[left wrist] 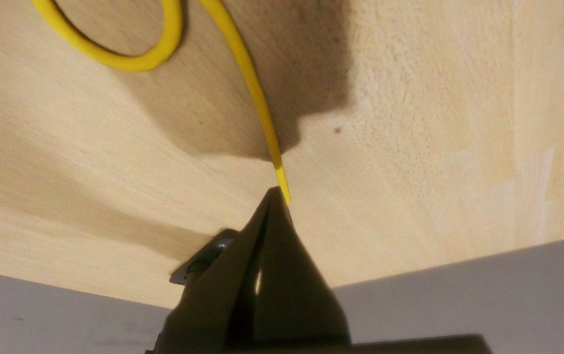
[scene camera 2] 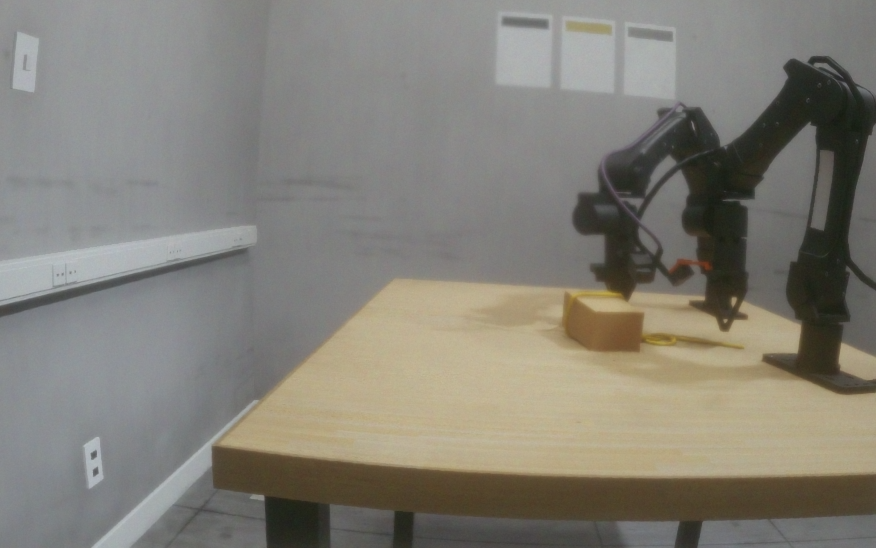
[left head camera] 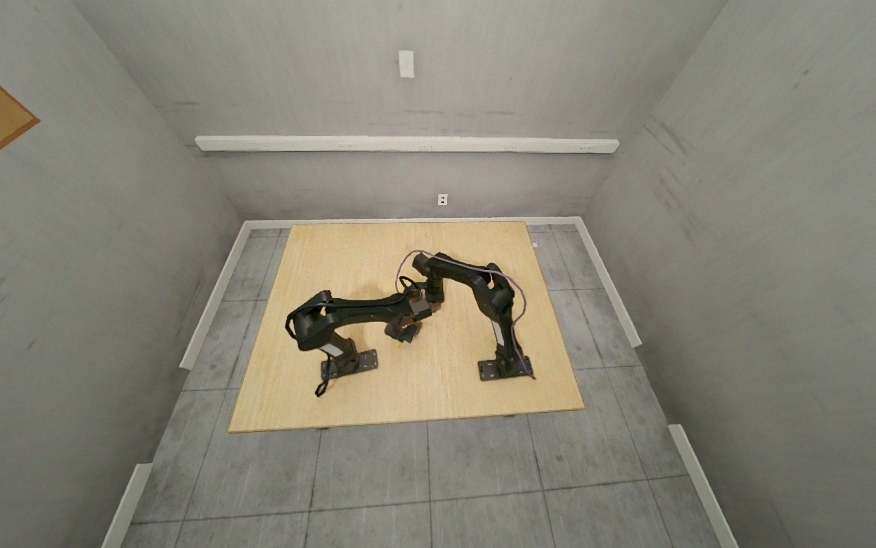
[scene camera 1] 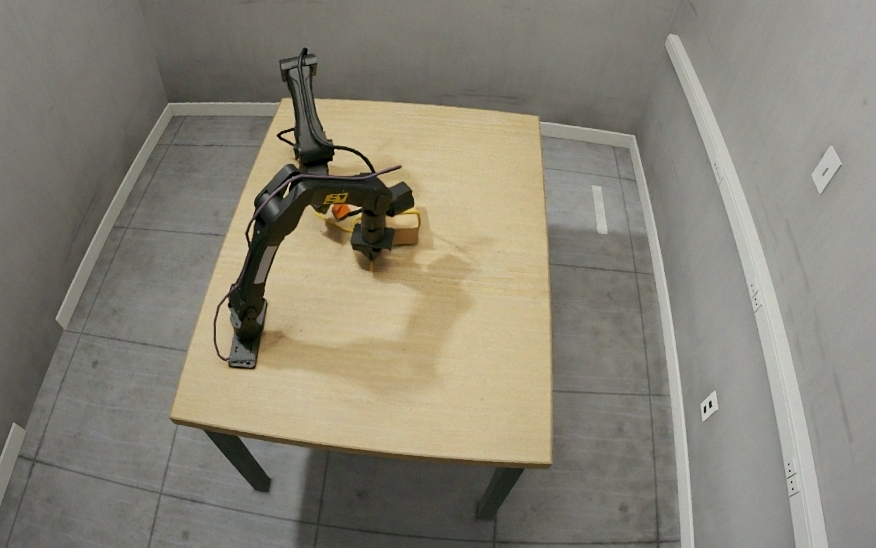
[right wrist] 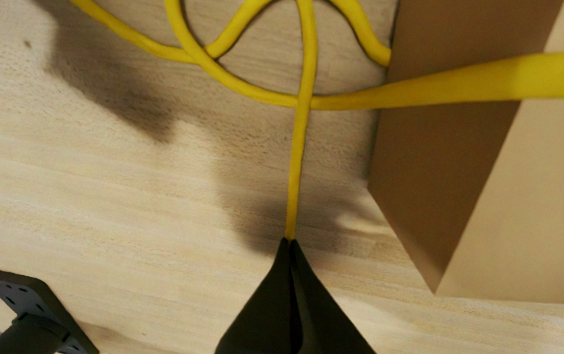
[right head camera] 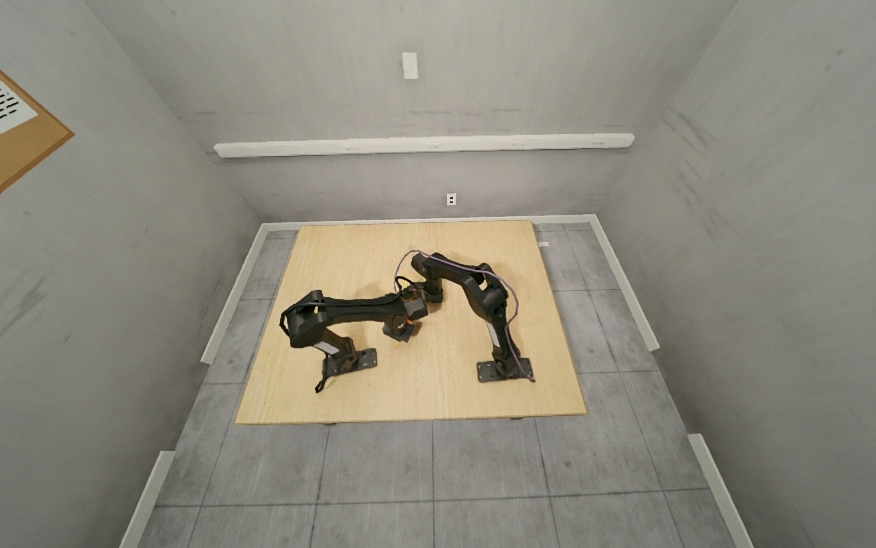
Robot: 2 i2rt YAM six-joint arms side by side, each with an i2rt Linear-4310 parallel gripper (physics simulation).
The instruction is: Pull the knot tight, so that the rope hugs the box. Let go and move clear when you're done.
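Observation:
The brown box (scene camera 1: 405,230) (scene camera 2: 607,327) (right wrist: 440,175) sits on the table with the yellow rope (scene camera 1: 419,219) (scene camera 2: 591,294) (left wrist: 260,102) (right wrist: 300,140) around it. Beside the box the rope lies in loose, crossing loops. My right gripper (scene camera 1: 372,258) (right wrist: 287,244) is shut on a rope end, low beside the box. My left gripper (scene camera 2: 726,328) (left wrist: 277,193) is shut and appears empty, a little above the table. The other rope end lies on the table and shows just beside its fingertips in the left wrist view. Both head views mostly hide box and rope behind the arms.
The two arms cross close together over the wooden table (left head camera: 490,400) (right head camera: 490,400) (scene camera 1: 419,413) (scene camera 2: 387,413). An orange part (scene camera 1: 340,210) (scene camera 2: 691,263) shows near the left wrist. The right arm's base (scene camera 1: 244,348) and left arm's base (scene camera 2: 820,374) stand on the table.

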